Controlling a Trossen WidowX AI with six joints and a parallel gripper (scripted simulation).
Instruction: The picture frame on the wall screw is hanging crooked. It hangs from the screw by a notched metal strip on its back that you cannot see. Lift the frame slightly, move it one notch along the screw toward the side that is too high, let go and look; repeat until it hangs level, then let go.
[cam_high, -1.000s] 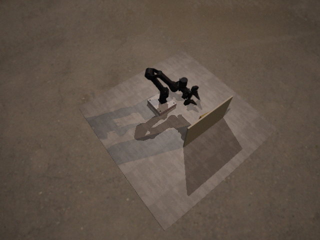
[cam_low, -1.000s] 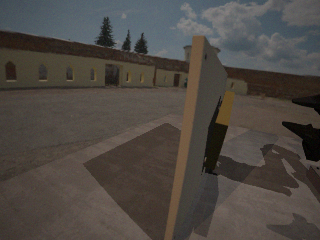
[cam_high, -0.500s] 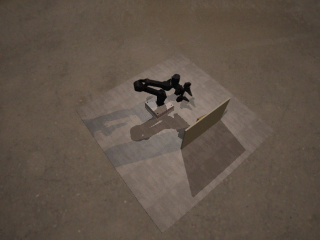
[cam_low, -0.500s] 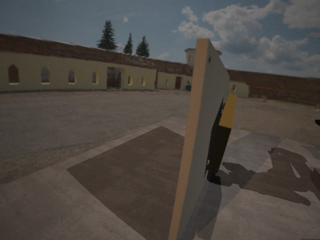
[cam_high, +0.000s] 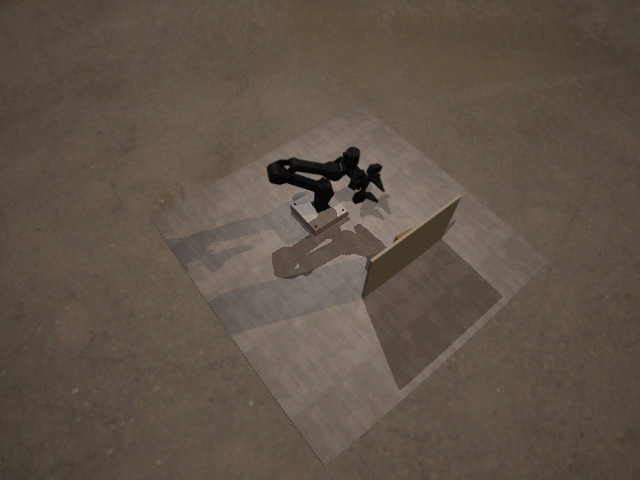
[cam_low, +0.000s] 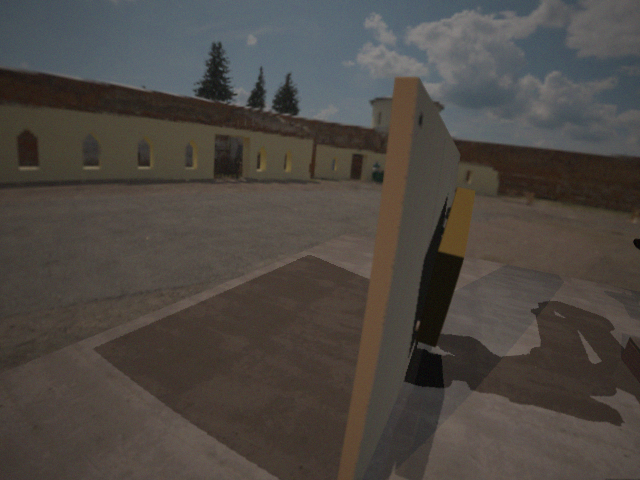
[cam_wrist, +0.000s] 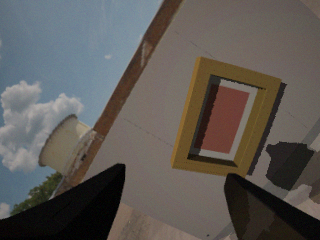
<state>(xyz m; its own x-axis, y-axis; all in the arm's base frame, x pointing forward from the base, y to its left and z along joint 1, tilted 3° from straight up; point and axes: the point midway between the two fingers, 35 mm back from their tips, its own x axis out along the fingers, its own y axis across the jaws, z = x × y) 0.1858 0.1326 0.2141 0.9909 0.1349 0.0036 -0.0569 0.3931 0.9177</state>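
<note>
Right now the picture frame is 200 mm ahead of my gripper tip and 90 mm below it. From my gripper tip the other things lie so: wall panel 210 mm ahead, 90 mm below, 10 mm to the left.
</note>
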